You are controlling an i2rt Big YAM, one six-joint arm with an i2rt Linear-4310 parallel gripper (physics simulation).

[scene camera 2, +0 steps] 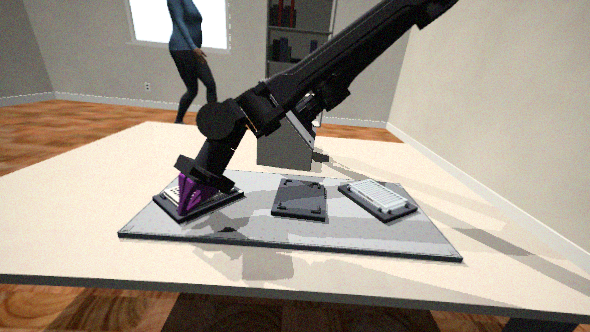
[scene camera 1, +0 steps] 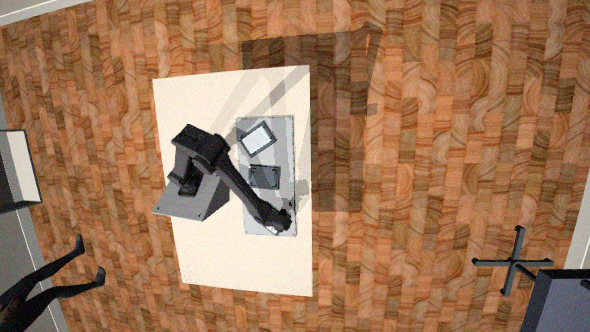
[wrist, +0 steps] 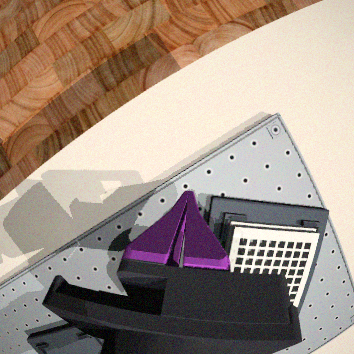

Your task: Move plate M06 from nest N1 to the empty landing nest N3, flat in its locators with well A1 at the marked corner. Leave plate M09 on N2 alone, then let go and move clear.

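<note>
A cream plate with dark square holes [scene camera 2: 172, 193] [wrist: 274, 234] sits in a dark nest [wrist: 267, 207] at one end of the grey board; the arm partly covers it. A pale ribbed plate [scene camera 1: 258, 139] [scene camera 2: 377, 195] sits in an angled nest [scene camera 2: 397, 215] at the other end. The middle nest [scene camera 1: 264, 177] [scene camera 2: 300, 197] is empty, with corner locators; part of it shows in the wrist view [wrist: 75, 344]. I cannot read labels or the A1 mark. My gripper [scene camera 2: 181, 214] [wrist: 188, 196] is shut and empty, its purple fingers together beside the cream plate in the wrist view. Fingertip contact is unclear.
The grey perforated board [scene camera 1: 287, 150] [scene camera 2: 300, 235] [wrist: 260, 160] lies on a cream table [scene camera 1: 225, 260] [scene camera 2: 90, 200]. The arm's grey base [scene camera 2: 285, 147] stands behind the board. The arm stretches over the board's rear edge. A person [scene camera 2: 187, 50] stands beyond the table.
</note>
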